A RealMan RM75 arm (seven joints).
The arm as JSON. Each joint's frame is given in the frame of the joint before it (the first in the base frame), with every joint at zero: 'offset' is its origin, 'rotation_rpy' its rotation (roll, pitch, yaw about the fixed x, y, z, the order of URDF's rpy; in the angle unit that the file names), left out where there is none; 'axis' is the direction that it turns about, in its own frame. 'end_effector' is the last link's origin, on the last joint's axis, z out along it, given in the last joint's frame.
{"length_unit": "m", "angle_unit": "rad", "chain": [
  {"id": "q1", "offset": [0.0, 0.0, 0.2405], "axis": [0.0, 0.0, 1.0]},
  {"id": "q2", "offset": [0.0, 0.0, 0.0], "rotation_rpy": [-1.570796, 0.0, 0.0], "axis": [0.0, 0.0, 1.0]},
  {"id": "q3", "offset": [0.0, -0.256, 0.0], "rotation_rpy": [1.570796, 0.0, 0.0], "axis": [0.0, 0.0, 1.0]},
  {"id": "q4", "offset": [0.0, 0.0, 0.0], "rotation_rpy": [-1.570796, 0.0, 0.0], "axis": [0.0, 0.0, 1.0]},
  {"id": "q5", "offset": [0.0, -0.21, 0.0], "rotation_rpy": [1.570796, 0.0, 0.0], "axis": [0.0, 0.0, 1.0]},
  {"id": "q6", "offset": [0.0, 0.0, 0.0], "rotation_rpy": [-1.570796, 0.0, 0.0], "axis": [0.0, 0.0, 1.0]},
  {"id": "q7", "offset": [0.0, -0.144, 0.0], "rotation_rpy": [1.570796, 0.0, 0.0], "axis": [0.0, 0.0, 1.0]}
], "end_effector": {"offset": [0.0, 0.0, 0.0]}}
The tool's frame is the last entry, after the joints.
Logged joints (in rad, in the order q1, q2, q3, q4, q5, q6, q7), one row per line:
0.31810 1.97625 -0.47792 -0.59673 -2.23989 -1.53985 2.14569
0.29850 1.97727 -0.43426 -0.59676 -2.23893 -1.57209 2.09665
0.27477 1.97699 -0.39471 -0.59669 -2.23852 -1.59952 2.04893
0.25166 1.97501 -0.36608 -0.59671 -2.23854 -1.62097 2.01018
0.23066 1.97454 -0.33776 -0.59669 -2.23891 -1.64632 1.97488
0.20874 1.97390 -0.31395 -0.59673 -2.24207 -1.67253 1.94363
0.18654 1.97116 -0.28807 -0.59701 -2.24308 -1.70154 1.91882
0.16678 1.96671 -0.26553 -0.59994 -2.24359 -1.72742 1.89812
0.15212 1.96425 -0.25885 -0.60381 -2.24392 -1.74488 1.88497
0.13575 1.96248 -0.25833 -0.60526 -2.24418 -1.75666 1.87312
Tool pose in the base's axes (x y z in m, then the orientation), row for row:
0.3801 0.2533 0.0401 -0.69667 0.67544 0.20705 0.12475
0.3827 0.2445 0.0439 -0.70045 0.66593 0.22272 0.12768
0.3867 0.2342 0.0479 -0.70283 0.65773 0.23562 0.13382
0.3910 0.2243 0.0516 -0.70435 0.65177 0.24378 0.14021
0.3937 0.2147 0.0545 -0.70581 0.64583 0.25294 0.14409
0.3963 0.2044 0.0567 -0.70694 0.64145 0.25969 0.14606
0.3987 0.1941 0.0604 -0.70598 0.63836 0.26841 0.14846
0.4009 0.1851 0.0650 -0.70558 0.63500 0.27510 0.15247
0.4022 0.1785 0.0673 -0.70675 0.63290 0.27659 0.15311
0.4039 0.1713 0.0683 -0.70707 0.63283 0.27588 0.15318
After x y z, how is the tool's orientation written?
As a quaternion, x y z w.
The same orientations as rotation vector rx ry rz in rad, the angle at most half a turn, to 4 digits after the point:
-2.0302 1.9684 0.6034
-2.0379 1.9374 0.6480
-2.0377 1.9069 0.6831
-2.0347 1.8828 0.7042
-2.0345 1.8616 0.7291
-2.0355 1.8469 0.7477
-2.0300 1.8356 0.7718
-2.0243 1.8218 0.7893
-2.0269 1.8151 0.7933
-2.0278 1.8149 0.7912

